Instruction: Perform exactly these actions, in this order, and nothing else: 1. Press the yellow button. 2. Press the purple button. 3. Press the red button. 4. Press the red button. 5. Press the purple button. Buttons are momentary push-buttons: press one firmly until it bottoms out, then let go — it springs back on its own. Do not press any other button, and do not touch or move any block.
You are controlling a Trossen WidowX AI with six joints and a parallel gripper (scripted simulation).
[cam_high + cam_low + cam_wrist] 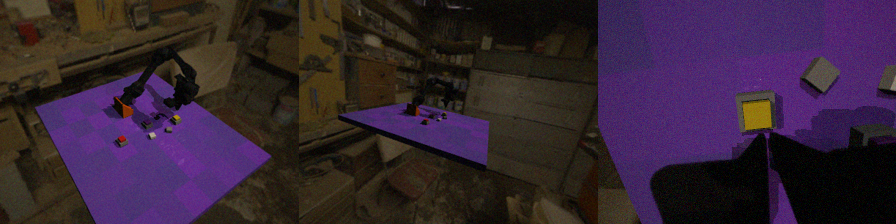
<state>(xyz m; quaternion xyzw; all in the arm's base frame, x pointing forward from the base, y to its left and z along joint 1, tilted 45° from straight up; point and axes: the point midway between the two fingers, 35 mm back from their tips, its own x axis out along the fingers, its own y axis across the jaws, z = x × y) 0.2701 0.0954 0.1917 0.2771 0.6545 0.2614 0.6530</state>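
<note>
My gripper tip is 70 mm past the purple button, 160 mm to the left of it and 60 mm above it. Also, from my gripper tip: grey block (40 mm ahead, 90 mm to the right, 90 mm below); then white block (20 mm ahead, 200 mm to the right, 90 mm below); then yellow button (60 mm below).
</note>
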